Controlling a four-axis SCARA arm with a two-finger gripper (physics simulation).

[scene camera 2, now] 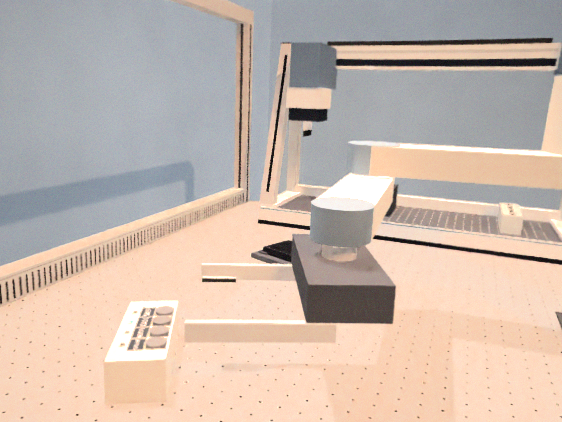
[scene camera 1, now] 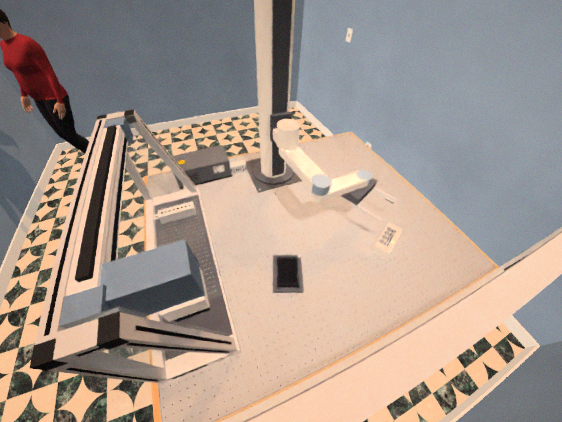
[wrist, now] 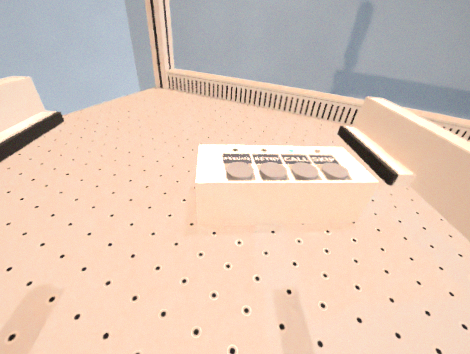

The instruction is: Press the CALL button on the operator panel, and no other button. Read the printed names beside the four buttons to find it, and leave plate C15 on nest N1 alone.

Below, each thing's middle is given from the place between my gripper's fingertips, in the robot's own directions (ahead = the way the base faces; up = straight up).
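Position of the white operator panel (scene camera 2: 132, 374) from my hand: 100 mm below it, 90 mm ahead of it, 30 mm to the right of it.
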